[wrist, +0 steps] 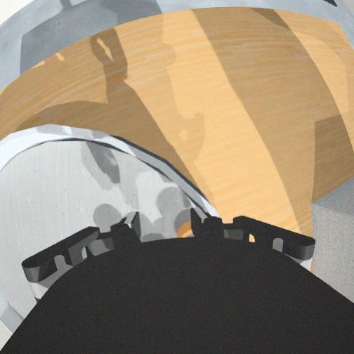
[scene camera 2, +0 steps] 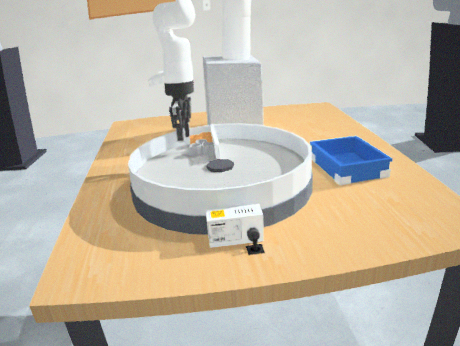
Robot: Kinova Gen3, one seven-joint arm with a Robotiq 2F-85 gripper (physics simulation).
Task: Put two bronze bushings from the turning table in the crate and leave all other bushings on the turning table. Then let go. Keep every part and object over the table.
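Frame: origin at the arm's base, x ahead, y left, z up, level; centimetres.
Where they show: gripper, between the fingertips: (scene camera 2: 183, 139); arm's base, origin of its link: (scene camera 2: 236, 58).
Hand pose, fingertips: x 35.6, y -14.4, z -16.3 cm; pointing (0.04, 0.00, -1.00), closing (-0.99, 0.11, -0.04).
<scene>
Each offset is from my fingertips to the top centre of the thing. "spot": to the spot under its first point.
The turning table (scene camera 2: 220, 201) (wrist: 40, 185) is a round grey disc with a high white wall. Bronze bushings @(dx -2.4, dy +2.9, dz -0.1 cm) (scene camera 2: 201, 136) stand at its back beside the divider, close together. Grey bushings @(dx +4.8, dy +3.6, dz -0.1 cm) (scene camera 2: 199, 145) stand just in front of them. In the wrist view part of one bronze bushing (wrist: 184, 229) shows next to the right fingertip; the gripper body hides the rest. My gripper (scene camera 2: 183, 139) (wrist: 165, 220) is partly open, with nothing between its fingers. Its fingertips are at the back of the turning table, left of the bronze bushings. The blue crate @(dx +5.1, dy +43.2, dz -2.9 cm) (scene camera 2: 363, 171) stands right of the turning table, and no bushing shows in it.
A white divider @(spot: dx +9.3, dy +9.3, dz +1.3 cm) (scene camera 2: 216, 144) runs from the back wall towards the dark hub @(dx +13.9, dy +10.2, dz -1.9 cm) (scene camera 2: 220, 165). A white labelled box @(spot: dx +39.1, dy +13.8, dz -4.2 cm) (scene camera 2: 234, 227) and a small black knob on a stand (scene camera 2: 254, 235) are at the front. The grey robot pedestal (scene camera 2: 234, 92) (wrist: 334, 240) is behind the turning table.
</scene>
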